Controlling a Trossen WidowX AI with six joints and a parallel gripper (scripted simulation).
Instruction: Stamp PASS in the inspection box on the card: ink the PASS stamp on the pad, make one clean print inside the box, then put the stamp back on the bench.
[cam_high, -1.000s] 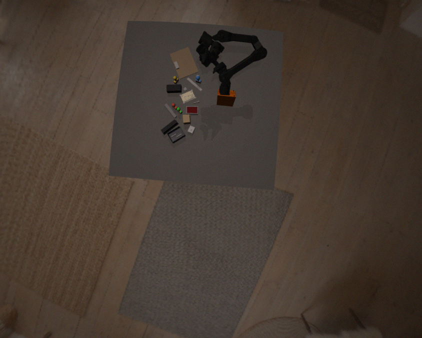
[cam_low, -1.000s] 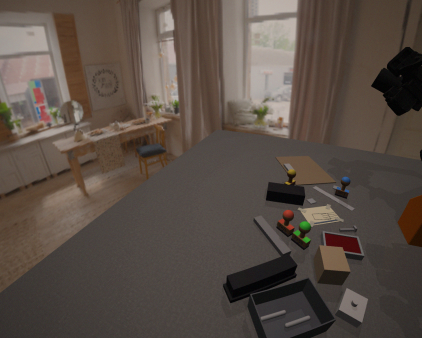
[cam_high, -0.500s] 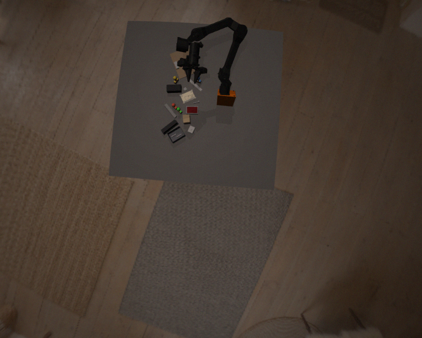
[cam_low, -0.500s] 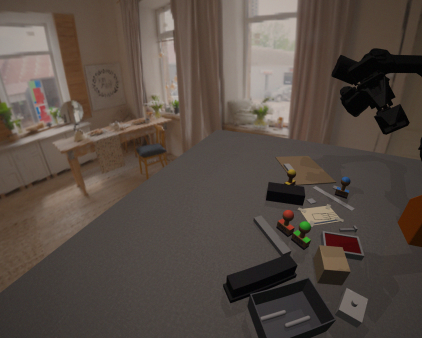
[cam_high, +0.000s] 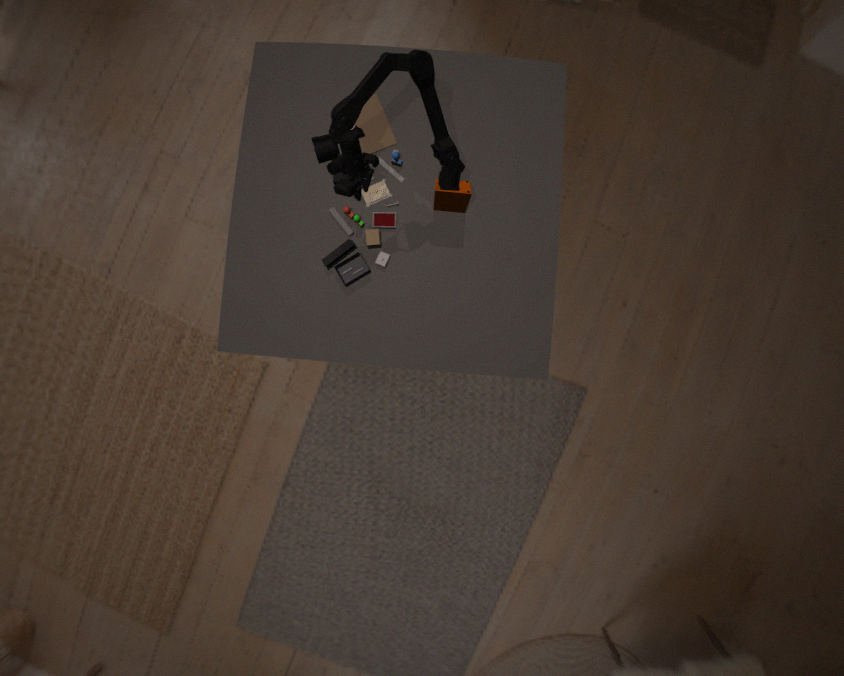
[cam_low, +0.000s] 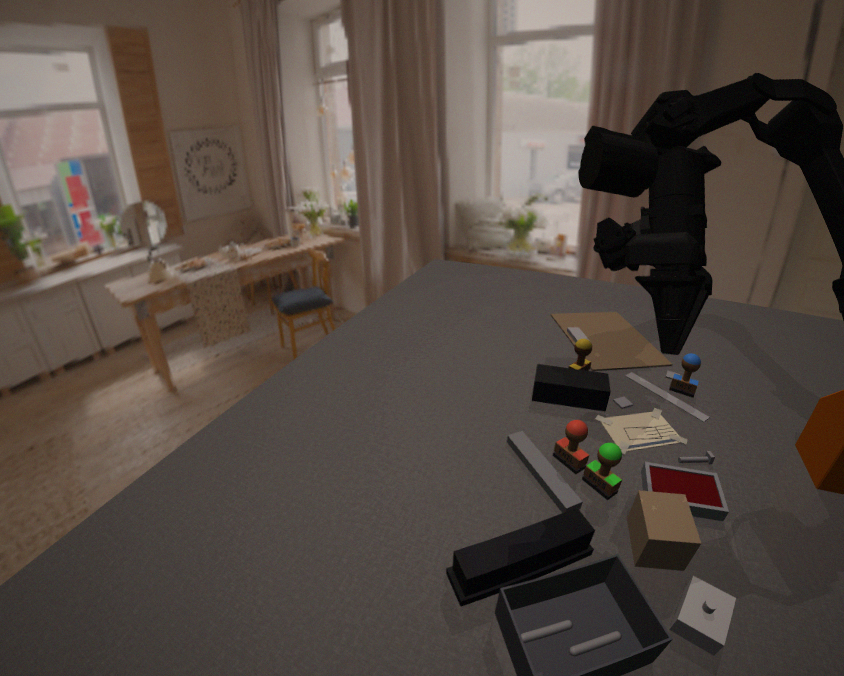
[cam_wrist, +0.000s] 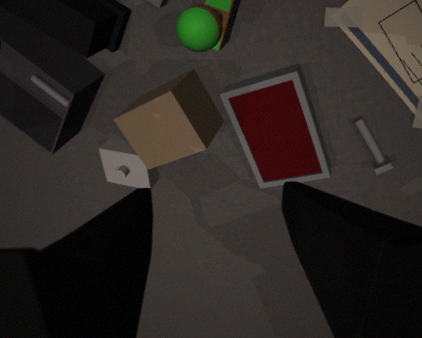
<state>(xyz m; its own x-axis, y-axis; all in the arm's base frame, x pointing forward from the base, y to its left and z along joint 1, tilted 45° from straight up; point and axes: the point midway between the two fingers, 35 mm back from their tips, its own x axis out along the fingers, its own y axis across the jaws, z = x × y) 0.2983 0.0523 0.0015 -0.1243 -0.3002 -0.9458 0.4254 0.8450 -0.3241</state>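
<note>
Right now my gripper tip is 4 cm short of the green-knobbed pass stamp, 3 cm to the right of it and 15 cm above it. From my gripper tip the other things lie so: red ink pad (6 cm behind, 3 cm to the left, 16 cm below); then red-knobbed stamp (8 cm ahead, 15 cm below); then tan cube (2 cm behind, 10 cm to the left, 14 cm below).
</note>
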